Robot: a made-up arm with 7 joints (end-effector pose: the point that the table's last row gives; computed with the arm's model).
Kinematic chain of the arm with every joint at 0, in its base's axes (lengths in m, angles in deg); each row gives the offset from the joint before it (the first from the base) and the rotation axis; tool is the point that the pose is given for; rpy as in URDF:
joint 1: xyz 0 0 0.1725 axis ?
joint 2: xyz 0 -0.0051 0.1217 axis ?
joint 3: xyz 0 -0.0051 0.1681 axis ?
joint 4: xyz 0 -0.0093 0.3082 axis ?
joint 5: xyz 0 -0.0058 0.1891 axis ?
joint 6: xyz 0 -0.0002 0.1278 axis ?
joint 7: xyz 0 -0.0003 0.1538 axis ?
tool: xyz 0 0 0 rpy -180 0 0
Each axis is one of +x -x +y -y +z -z.
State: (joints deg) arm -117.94 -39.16 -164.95 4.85 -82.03 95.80 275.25
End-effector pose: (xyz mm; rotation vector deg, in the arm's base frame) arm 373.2 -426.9 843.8 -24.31 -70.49 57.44
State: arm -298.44 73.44 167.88 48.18 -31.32 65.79 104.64
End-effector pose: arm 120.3 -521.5 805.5 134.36 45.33 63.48
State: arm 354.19 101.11 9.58 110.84 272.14 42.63 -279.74
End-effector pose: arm 232.0 34.6 -169.2 49.46 -39.76 153.41
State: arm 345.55 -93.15 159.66 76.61 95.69 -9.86 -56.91
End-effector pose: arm -496.2 -312.9 -161.0 -28.21 16.06 49.96
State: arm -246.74 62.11 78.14 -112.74 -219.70 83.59 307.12
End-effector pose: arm 152.5 -211.5 550.6 48.88 -104.04 84.73
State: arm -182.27 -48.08 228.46 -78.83 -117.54 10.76 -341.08
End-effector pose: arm 198.7 370.9 886.4 93.82 72.84 -21.81
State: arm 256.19 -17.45 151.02 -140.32 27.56 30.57 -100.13
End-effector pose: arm -243.6 153.8 542.5 82.42 24.94 61.23
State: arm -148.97 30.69 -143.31 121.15 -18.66 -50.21 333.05
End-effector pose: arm -79.6 -278.3 754.2 -121.35 24.62 7.19
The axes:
joint 1: -z
joint 2: +y
joint 3: -z
joint 4: +y
joint 5: -z
joint 6: +y
joint 7: -z

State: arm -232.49 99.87 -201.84 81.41 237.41 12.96 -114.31
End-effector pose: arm -536.2 -379.8 611.9 -121.47 87.11 -46.11
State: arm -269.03 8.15 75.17 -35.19 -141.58 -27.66 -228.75
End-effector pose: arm 182.4 -16.7 1180.3 43.71 -163.25 13.18
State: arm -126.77 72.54 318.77 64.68 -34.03 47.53 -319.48
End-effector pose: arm -620.0 323.3 193.9 -53.79 34.64 -20.90
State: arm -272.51 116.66 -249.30 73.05 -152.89 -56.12 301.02
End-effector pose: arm -352.2 -546.1 269.7 -119.66 103.54 -48.90
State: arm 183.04 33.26 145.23 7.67 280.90 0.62 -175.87
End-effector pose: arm -464.3 60.1 1115.4 -131.07 100.06 -37.12
